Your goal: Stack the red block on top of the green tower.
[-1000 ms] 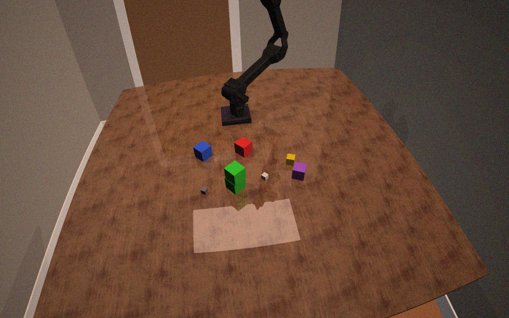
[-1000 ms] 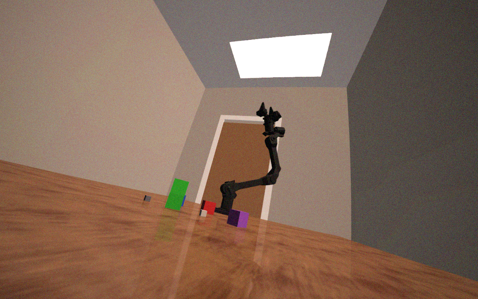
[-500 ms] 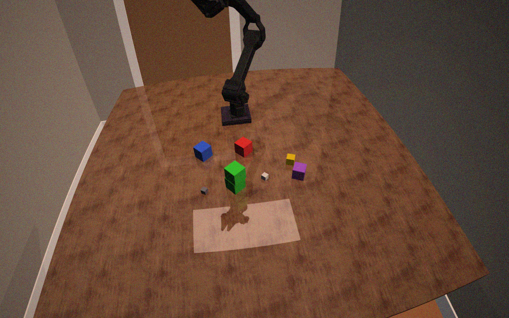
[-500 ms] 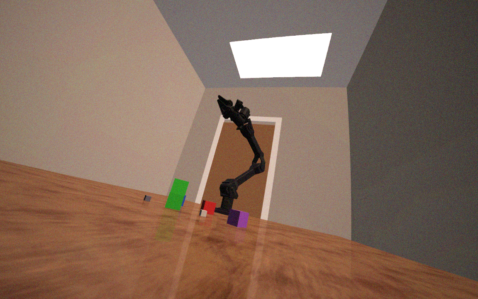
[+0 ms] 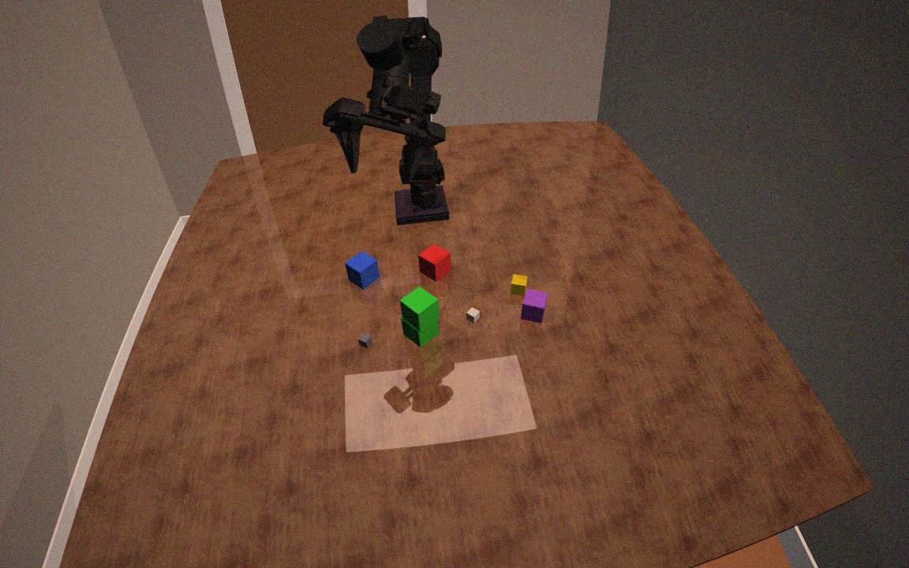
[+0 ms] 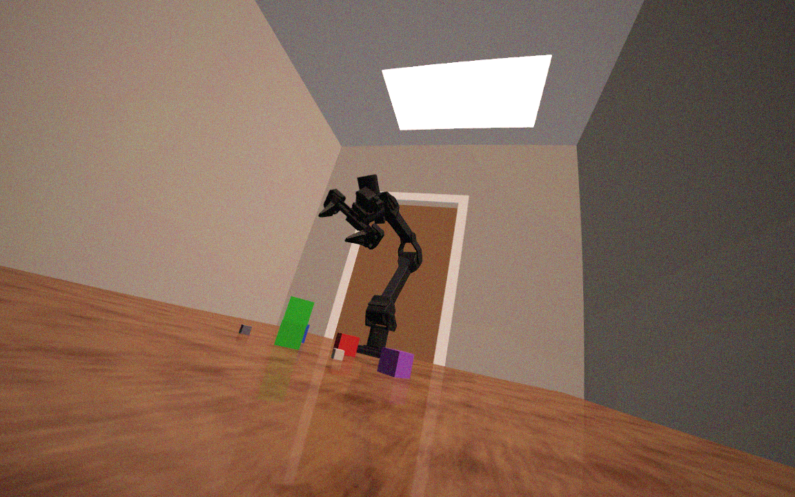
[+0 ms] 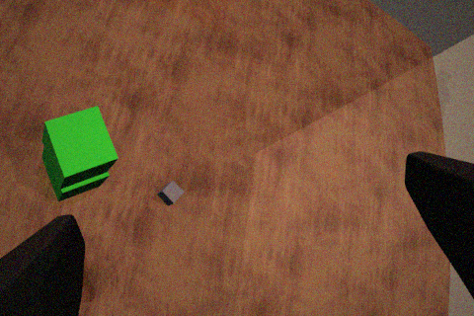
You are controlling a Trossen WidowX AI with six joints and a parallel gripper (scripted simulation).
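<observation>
Now: gripper tip 70 mm past the red block, 90 mm to the right of it and 250 mm above it. The rest, counted from my gripper tip: small grey cube: 60 mm ahead, 80 mm to the right, 260 mm below; small white cube: 70 mm ahead, 120 mm to the left, 260 mm below; blue cube: 100 mm behind, 50 mm to the right, 250 mm below.
</observation>
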